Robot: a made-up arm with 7 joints. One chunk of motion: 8 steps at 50 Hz.
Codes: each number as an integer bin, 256 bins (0 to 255) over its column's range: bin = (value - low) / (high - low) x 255, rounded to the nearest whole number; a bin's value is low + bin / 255 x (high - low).
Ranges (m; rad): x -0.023..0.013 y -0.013..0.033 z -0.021..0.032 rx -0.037..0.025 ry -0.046..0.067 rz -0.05..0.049
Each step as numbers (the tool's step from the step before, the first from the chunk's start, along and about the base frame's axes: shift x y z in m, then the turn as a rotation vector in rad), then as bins.
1 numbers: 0.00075 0.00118 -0.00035 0.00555 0.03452 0.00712
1 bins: 168 79 99 175 182 147
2 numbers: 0.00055 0.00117 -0.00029 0.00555 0.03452 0.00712
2 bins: 167 79 100 175 182 147
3 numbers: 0.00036 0.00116 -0.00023 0.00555 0.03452 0.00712
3 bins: 165 78 100 175 182 147
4 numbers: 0.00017 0.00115 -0.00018 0.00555 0.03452 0.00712
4 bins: 164 78 100 175 182 147
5 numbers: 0.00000 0.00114 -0.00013 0.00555 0.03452 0.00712
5 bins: 163 78 100 175 182 147
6 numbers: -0.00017 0.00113 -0.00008 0.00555 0.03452 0.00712
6 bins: 162 78 101 175 182 147
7 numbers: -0.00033 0.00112 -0.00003 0.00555 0.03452 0.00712
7 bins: 161 78 101 175 182 147
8 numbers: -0.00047 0.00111 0.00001 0.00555 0.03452 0.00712
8 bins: 160 78 101 175 182 147
